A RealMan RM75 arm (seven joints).
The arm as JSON. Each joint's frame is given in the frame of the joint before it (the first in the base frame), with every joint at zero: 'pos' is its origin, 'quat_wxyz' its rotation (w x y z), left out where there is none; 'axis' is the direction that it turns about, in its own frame. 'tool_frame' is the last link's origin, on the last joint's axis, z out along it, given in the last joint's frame.
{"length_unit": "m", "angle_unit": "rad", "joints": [
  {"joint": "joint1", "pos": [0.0, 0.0, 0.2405], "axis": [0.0, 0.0, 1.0]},
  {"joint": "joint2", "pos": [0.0, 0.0, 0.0], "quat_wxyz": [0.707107, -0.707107, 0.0, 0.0], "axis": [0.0, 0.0, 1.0]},
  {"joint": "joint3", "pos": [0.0, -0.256, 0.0], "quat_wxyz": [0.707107, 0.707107, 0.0, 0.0], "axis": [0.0, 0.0, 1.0]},
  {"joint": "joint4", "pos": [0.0, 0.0, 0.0], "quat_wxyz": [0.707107, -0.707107, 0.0, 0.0], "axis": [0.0, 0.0, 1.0]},
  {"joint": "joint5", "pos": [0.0, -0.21, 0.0], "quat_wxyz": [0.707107, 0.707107, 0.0, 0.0], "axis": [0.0, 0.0, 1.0]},
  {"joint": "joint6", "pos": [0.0, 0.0, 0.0], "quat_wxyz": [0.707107, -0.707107, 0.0, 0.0], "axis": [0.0, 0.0, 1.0]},
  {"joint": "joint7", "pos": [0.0, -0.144, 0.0], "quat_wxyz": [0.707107, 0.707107, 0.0, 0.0], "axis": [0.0, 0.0, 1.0]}
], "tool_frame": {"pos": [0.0, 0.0, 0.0]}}
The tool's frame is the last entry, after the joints.
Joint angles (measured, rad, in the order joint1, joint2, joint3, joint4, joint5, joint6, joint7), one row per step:
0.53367, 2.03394, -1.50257, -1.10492, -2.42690, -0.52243, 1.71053
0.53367, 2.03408, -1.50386, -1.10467, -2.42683, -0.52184, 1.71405
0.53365, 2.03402, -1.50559, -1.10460, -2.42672, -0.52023, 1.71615
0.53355, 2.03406, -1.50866, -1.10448, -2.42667, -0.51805, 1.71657
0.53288, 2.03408, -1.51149, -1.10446, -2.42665, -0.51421, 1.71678
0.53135, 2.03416, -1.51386, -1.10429, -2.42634, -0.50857, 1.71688
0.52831, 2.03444, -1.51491, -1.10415, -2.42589, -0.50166, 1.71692
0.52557, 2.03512, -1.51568, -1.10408, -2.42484, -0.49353, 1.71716
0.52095, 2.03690, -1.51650, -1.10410, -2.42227, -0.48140, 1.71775
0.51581, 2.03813, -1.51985, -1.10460, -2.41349, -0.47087, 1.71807
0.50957, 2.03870, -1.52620, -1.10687, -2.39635, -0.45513, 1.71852
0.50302, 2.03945, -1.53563, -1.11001, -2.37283, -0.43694, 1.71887
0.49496, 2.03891, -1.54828, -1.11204, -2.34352, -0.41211, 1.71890
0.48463, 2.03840, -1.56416, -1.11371, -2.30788, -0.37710, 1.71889
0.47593, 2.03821, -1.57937, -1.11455, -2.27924, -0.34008, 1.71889
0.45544, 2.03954, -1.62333, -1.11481, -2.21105, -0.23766, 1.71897
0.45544, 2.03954, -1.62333, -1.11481, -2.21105, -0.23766, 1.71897
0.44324, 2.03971, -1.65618, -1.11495, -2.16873, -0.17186, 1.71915
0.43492, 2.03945, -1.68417, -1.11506, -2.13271, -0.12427, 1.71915
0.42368, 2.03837, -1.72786, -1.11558, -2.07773, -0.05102, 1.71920
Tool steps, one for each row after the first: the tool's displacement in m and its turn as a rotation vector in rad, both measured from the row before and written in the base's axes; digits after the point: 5 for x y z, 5 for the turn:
-0.00011, -0.00009, -0.00035, -0.00018, 0.00247, -0.00146
-0.00022, -0.00002, -0.00025, 0.00040, 0.00117, 0.00009
-0.00034, -0.00012, -0.00057, -0.00041, -0.00069, 0.00178
-0.00019, -0.00007, -0.00032, 0.00131, -0.00054, 0.00198
0.00014, -0.00007, -0.00007, 0.00316, 0.00015, 0.00151
0.00080, -0.00017, 0.00031, 0.00522, 0.00119, -0.00004
0.00048, -0.00004, 0.00035, 0.00636, 0.00258, 0.00046
0.00074, -0.00024, 0.00030, 0.00938, 0.00584, -0.00019
0.00041, -0.00067, -0.00037, 0.00599, 0.00997, -0.00069
-0.00058, -0.00066, -0.00025, 0.00897, 0.01741, 0.00152
-0.00151, -0.00086, -0.00082, 0.00874, 0.02291, 0.00287
-0.00114, -0.00092, -0.00061, 0.01226, 0.02649, 0.00265
-0.00103, -0.00102, -0.00036, 0.01893, 0.03253, 0.00259
-0.00100, -0.00059, 0.00007, 0.02166, 0.02627, 0.00383
-0.00275, -0.00182, -0.00055, 0.05862, 0.06220, 0.00992
0.00000, 0.00000, 0.00000, 0.00000, 0.00000, 0.00000
-0.00172, -0.00176, -0.00098, 0.03494, 0.03606, 0.00563
-0.00155, -0.00178, -0.00161, 0.02186, 0.02913, 0.00295
-0.00230, -0.00278, -0.00216, 0.03370, 0.04345, 0.00285

